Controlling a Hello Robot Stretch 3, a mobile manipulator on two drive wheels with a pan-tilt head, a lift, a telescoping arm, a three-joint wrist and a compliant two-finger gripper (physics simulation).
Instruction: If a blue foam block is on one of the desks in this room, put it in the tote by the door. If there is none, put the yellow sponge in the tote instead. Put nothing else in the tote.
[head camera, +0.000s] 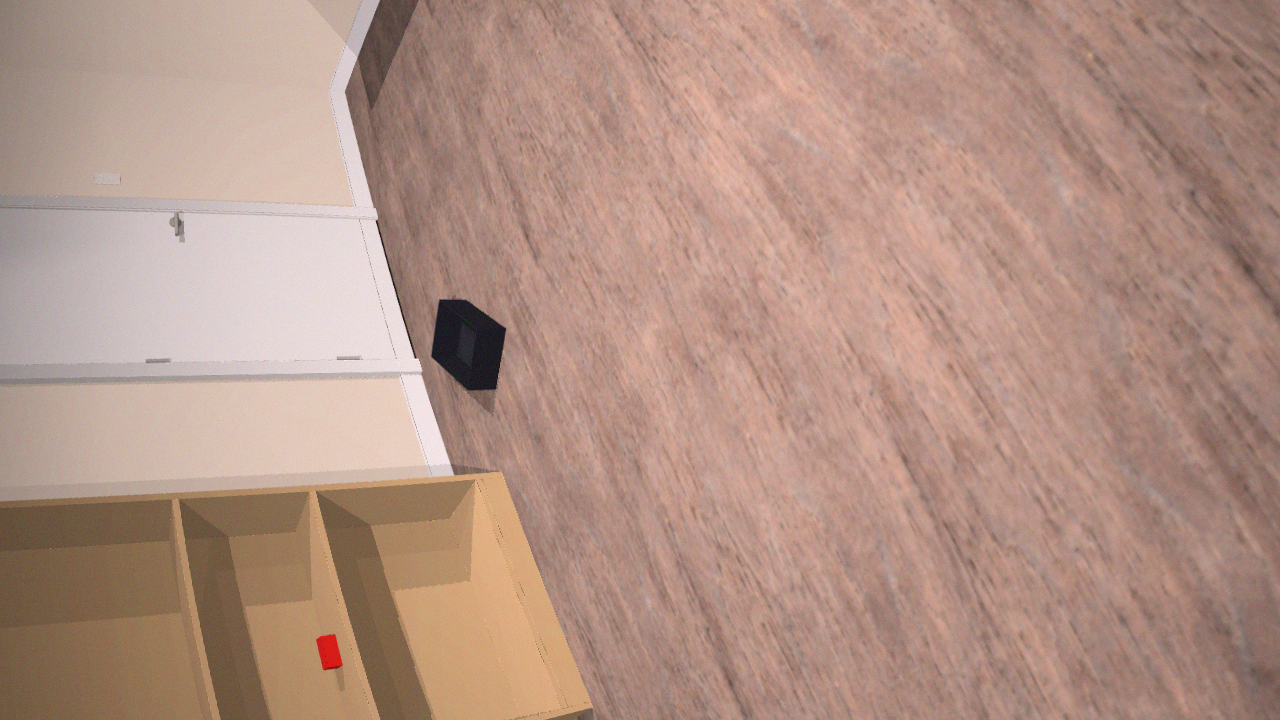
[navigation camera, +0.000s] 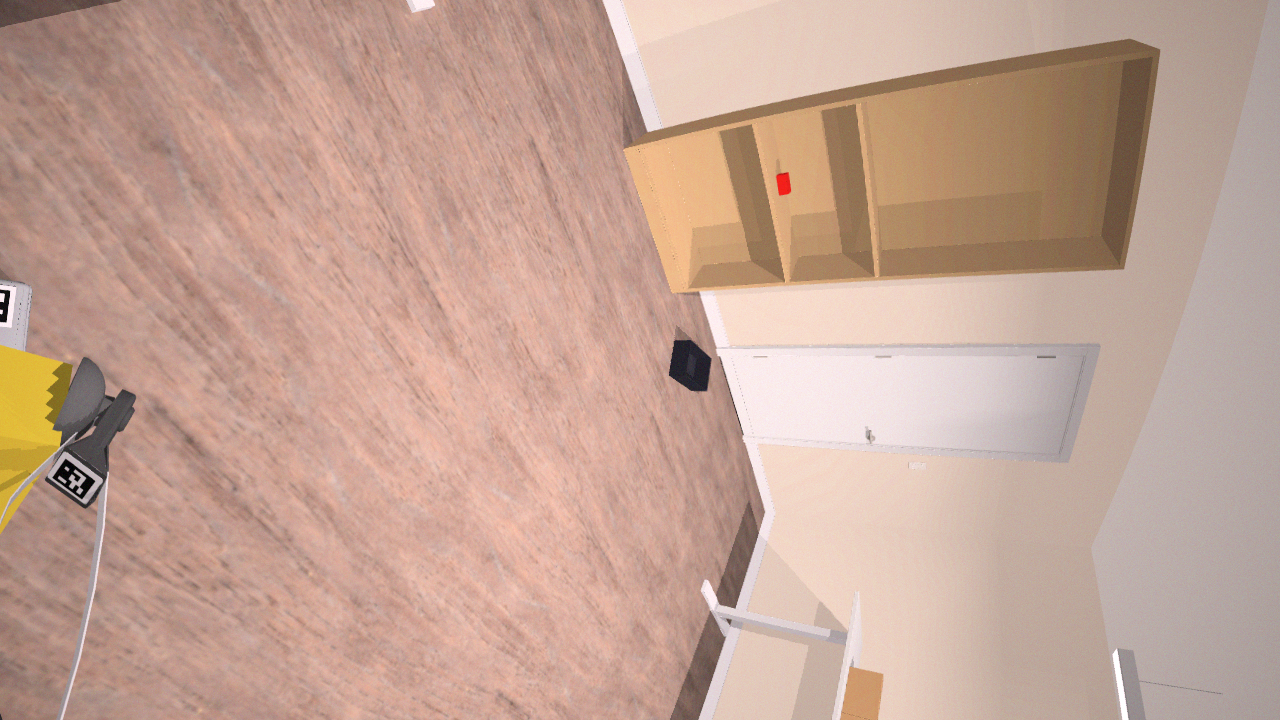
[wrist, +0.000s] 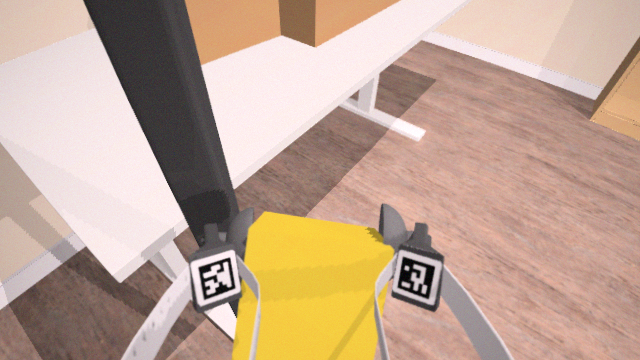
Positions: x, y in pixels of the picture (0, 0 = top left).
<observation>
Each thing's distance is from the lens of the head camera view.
dark tote (head camera: 468, 344): 291 cm
wooden shelf unit (head camera: 194, 598): 231 cm
white door (head camera: 106, 289): 328 cm
The marked spots on the wooden shelf unit and the white door are 138 cm apart.
</observation>
